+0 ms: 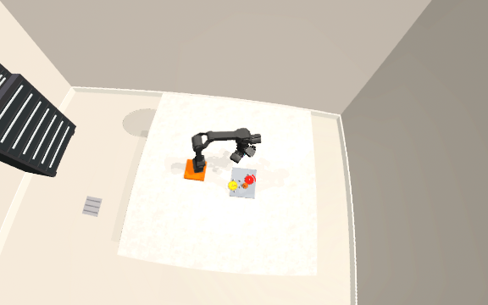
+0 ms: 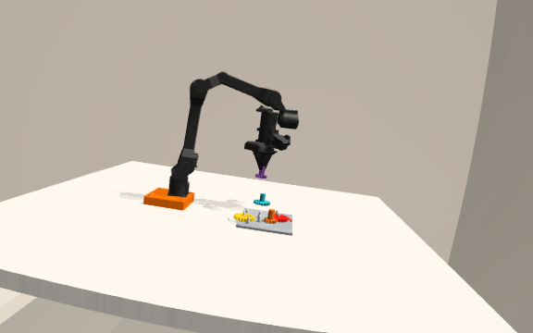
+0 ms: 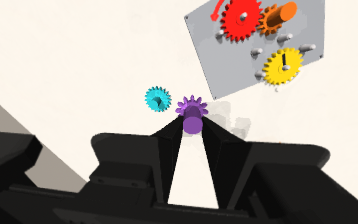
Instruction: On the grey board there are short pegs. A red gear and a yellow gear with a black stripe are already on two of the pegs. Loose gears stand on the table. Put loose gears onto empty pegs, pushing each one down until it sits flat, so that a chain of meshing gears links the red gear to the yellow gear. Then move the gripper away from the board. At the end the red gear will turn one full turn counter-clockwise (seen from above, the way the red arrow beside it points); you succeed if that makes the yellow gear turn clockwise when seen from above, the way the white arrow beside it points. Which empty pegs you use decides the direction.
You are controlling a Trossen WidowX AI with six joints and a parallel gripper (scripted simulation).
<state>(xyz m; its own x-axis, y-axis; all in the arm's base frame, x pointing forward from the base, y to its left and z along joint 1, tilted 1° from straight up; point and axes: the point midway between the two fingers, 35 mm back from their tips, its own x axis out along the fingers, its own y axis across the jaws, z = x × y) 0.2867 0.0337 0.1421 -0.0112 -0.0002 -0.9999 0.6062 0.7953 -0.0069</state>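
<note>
Now: the orange gear 18 cm to the right of my gripper tip, 12 cm below it and 2 cm ahead of it. Also, from my gripper tip: purple gear: 1 cm below; then teal gear: 13 cm below, 8 cm to the left, 3 cm ahead; then red gear: 14 cm to the right, 13 cm below, 5 cm ahead.
</note>
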